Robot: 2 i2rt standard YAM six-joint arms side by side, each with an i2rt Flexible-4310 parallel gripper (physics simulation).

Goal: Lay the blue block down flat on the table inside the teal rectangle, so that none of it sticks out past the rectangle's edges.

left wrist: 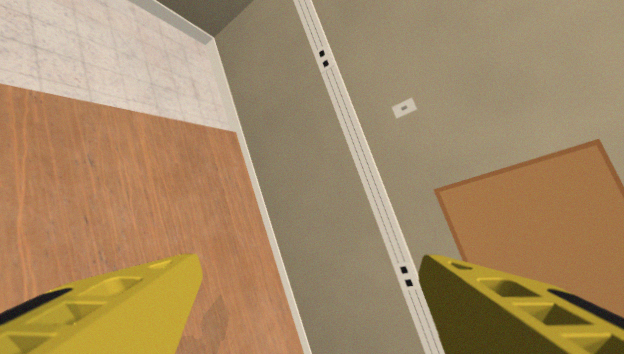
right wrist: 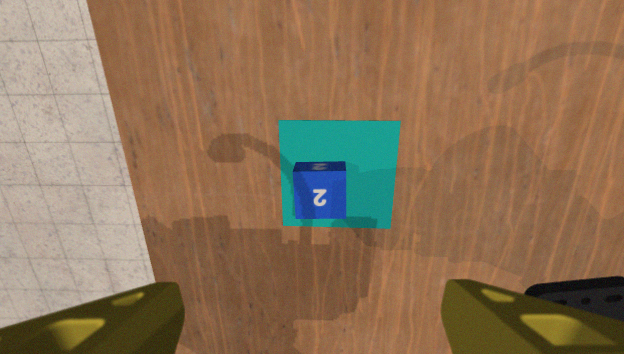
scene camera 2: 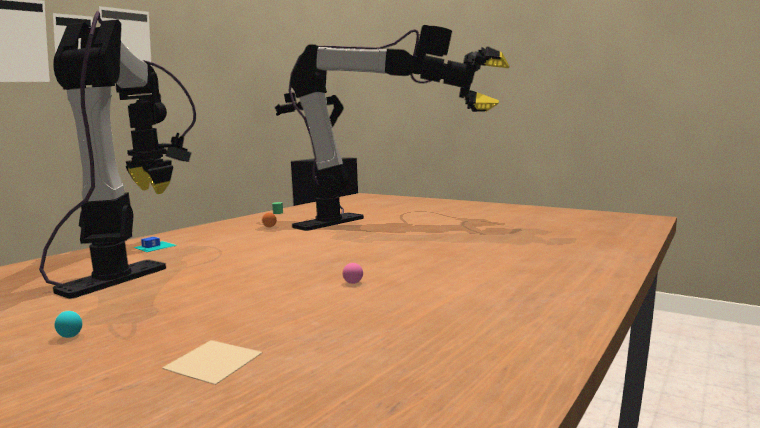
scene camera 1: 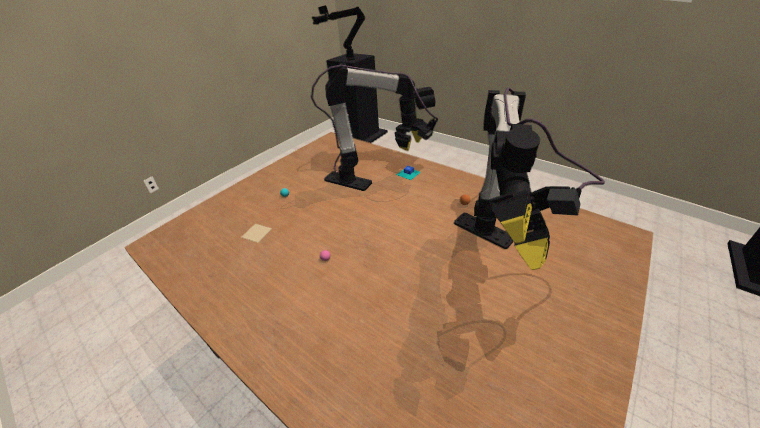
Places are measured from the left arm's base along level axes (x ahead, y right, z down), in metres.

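Pixels of known places: left gripper, between the fingertips: (left wrist: 310,264) (scene camera 2: 503,84) (scene camera 1: 528,256); right gripper, between the fingertips: (right wrist: 312,295) (scene camera 2: 152,191) (scene camera 1: 412,146); left arm's base, origin of its link: (scene camera 2: 329,222) (scene camera 1: 483,231); right arm's base, origin of its link: (scene camera 2: 112,279) (scene camera 1: 347,181).
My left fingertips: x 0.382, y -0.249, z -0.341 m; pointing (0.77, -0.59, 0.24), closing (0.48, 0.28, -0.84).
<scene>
For each thing: its top centre in the pictures, then the offset to it from my left fingertips. "pt": a spot on its surface instead.
- blue block, centre of its top: (right wrist: 320,195) (scene camera 2: 150,238) (scene camera 1: 408,168) dy +0.682, dx -0.513, dz +0.321 m
- teal rectangle, a spot on its surface: (right wrist: 372,150) (scene camera 2: 166,245) (scene camera 1: 409,176) pt dy +0.655, dx -0.483, dz +0.339 m
- orange ball, centre of its top: (scene camera 2: 268,212) (scene camera 1: 465,195) dy +0.379, dx -0.469, dz +0.302 m
- green cube, centre of its top: (scene camera 2: 277,203) dy +0.243, dx -0.636, dz +0.309 m
- pink ball, centre of its top: (scene camera 2: 352,263) (scene camera 1: 324,251) dy +0.549, dx +0.045, dz +0.307 m
- teal ball, centre of its top: (scene camera 2: 66,311) (scene camera 1: 283,189) dy +0.949, dx -0.066, dz +0.306 m
- beige square, a spot on its surface: (scene camera 2: 212,362) (scene camera 1: 255,233) pt dy +0.839, dx +0.135, dz +0.339 m
The blue block (scene camera 1: 408,169) (scene camera 2: 150,242) (right wrist: 320,195) lies flat on the teal rectangle (scene camera 1: 408,176) (scene camera 2: 163,246) (right wrist: 372,150). In the right wrist view the block is near the rectangle's lower left part, with teal showing on all sides of it, narrowly at the bottom and left. My right gripper (scene camera 1: 411,145) (scene camera 2: 151,189) (right wrist: 312,295) is open and empty, well above the block. My left gripper (scene camera 1: 529,257) (scene camera 2: 503,81) (left wrist: 310,264) is open and empty, raised high over the table, far from the block.
An orange ball (scene camera 1: 465,199) (scene camera 2: 269,219) and a green cube (scene camera 2: 277,207) are near the left arm's base. A pink ball (scene camera 1: 324,255) (scene camera 2: 352,273), a teal ball (scene camera 1: 284,192) (scene camera 2: 68,324) and a beige square (scene camera 1: 256,232) (scene camera 2: 212,362) are elsewhere on the table. The table edge runs near the rectangle.
</scene>
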